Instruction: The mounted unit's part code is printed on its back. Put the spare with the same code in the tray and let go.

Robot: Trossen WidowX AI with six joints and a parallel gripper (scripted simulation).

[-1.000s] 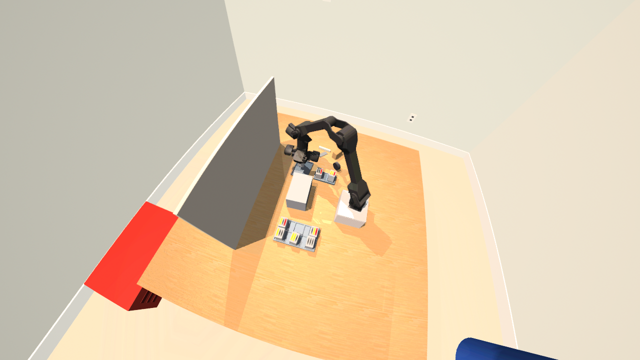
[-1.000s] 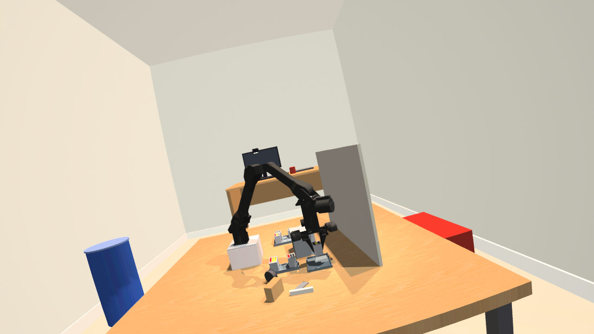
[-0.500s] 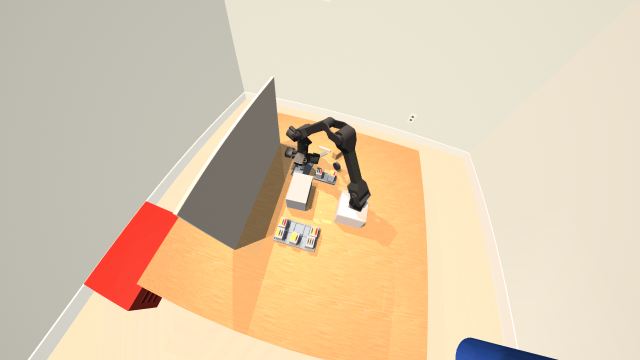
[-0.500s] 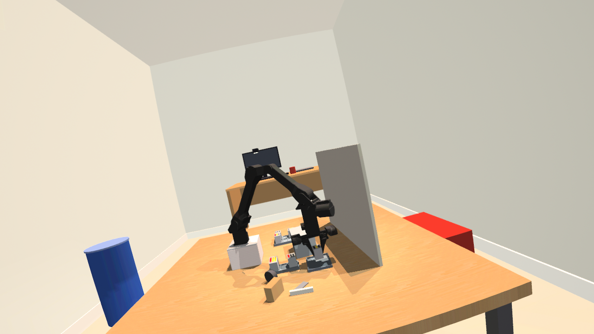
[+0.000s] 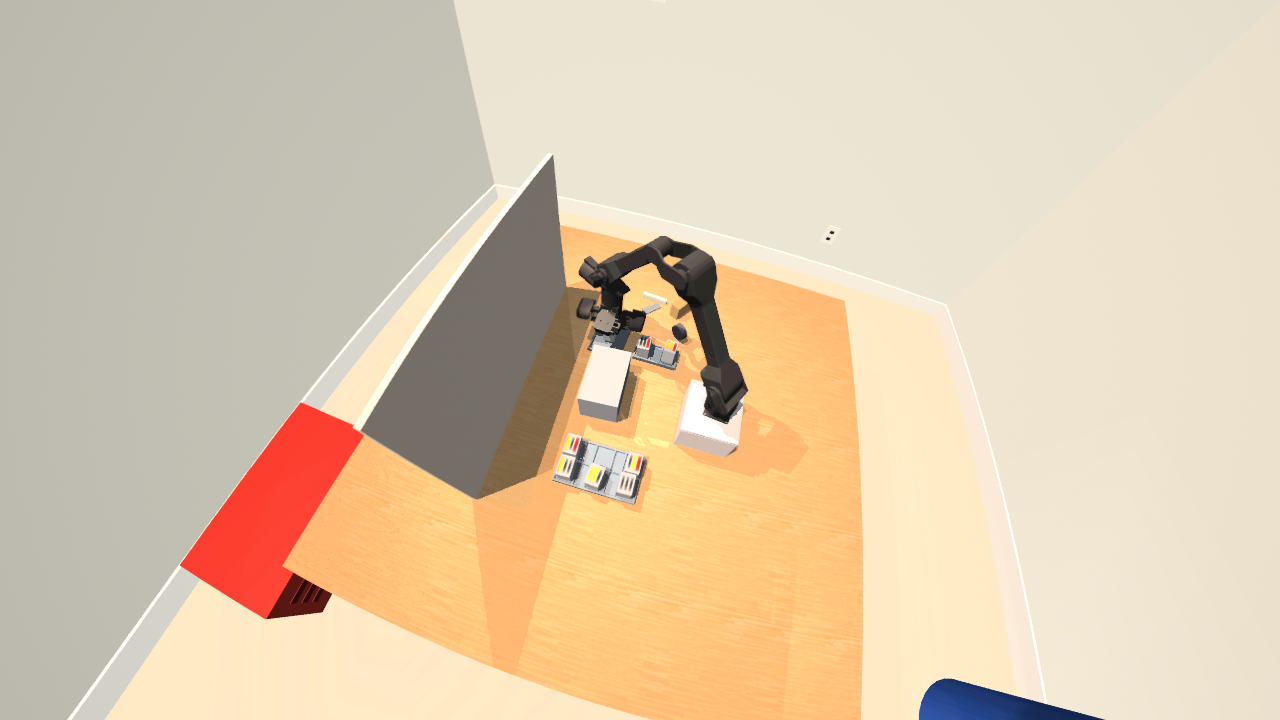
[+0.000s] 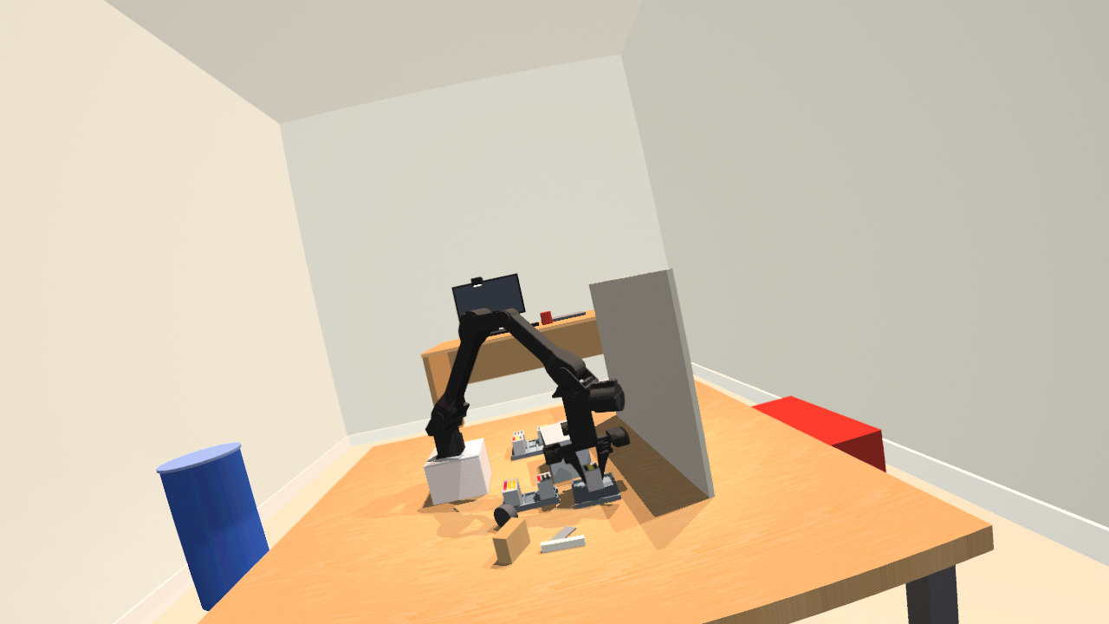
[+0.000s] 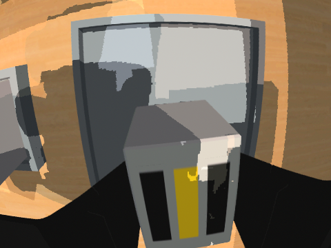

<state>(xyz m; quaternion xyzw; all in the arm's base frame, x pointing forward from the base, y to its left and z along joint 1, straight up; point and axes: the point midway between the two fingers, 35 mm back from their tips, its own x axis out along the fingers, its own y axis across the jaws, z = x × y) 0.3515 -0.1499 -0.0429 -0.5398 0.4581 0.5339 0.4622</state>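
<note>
Right now my gripper tip is 20 mm above the shallow grey tray. Also, from my gripper tip: mounted unit (180 mm to the left, 60 mm behind, 30 mm above); then grey panel (220 mm to the left, 200 mm above, 160 mm ahead).
</note>
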